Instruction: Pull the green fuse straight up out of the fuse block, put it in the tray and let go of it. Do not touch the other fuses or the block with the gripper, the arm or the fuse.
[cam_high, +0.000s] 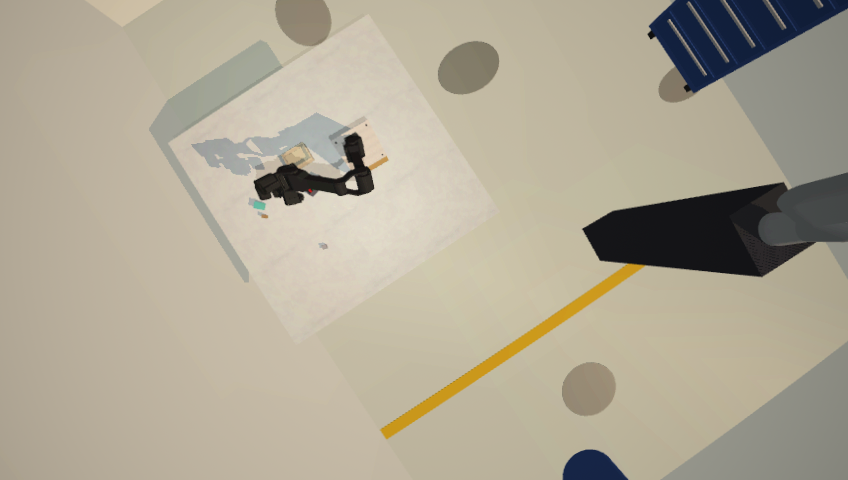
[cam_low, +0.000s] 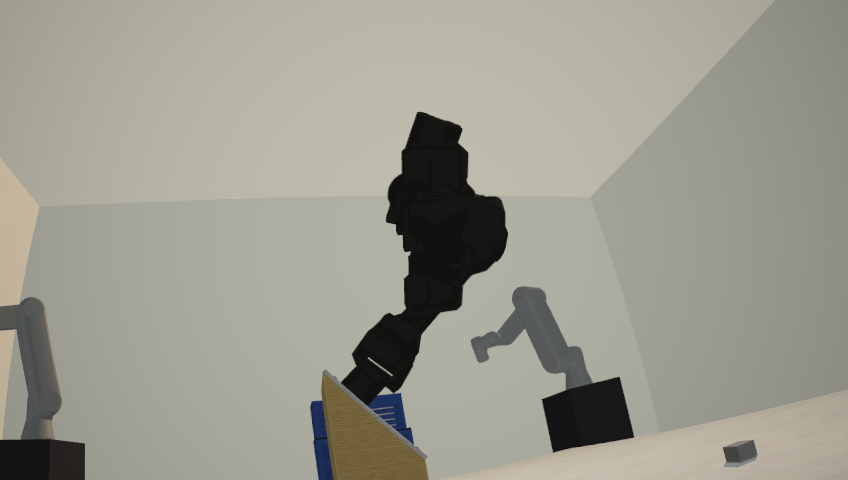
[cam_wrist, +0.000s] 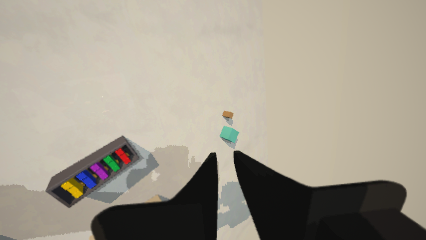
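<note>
My gripper tip is now 210 mm above the green fuse, 70 mm past it and 60 mm to the left of it. From my gripper tip the other things lie so: teal object: 220 mm ahead, 210 mm below, 120 mm to the right; red fuse: 210 mm below, 60 mm behind, 50 mm to the right; purple fuse: 210 mm below, 90 mm behind, 60 mm to the right.
</note>
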